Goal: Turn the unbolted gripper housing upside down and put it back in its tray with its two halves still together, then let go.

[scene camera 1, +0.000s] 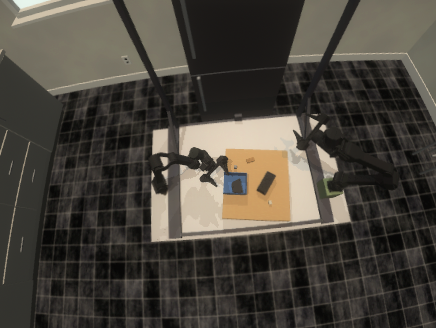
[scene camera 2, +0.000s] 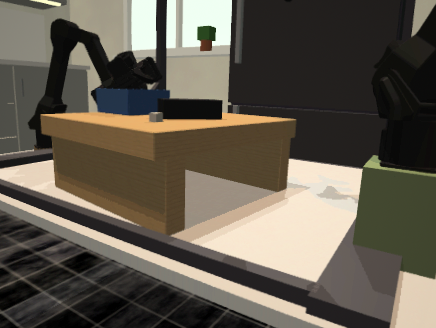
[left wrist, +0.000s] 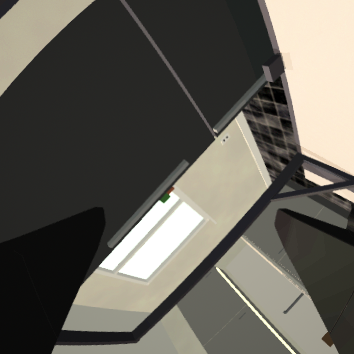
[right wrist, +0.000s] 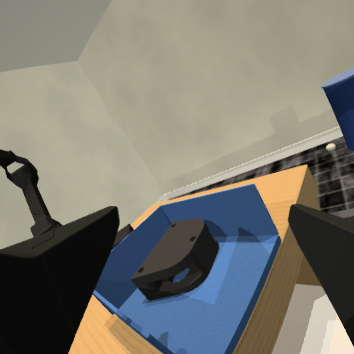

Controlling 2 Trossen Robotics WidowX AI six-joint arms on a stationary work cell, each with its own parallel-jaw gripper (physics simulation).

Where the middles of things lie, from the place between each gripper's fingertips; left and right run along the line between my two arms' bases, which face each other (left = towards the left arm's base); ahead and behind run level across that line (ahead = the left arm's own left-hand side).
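Scene:
My right hand is 40 mm above the blue tray (scene camera 2: 129, 102) and 60 mm to the right of it. The wooden block (scene camera 2: 134, 168) is 150 mm below my right hand, 180 mm to the left of it and 10 mm behind it, while the flat black block (scene camera 2: 171, 108) is 50 mm below my right hand, 230 mm to the left of it and 10 mm behind it.
My left gripper is 270 mm above the flat black block, 220 mm short of it and 120 mm to the left of it. The wooden block is 370 mm below my left hand, 220 mm ahead of it and 170 mm to the right of it. The blue tray is 260 mm below my left hand, 230 mm ahead of it and 290 mm to the right of it.

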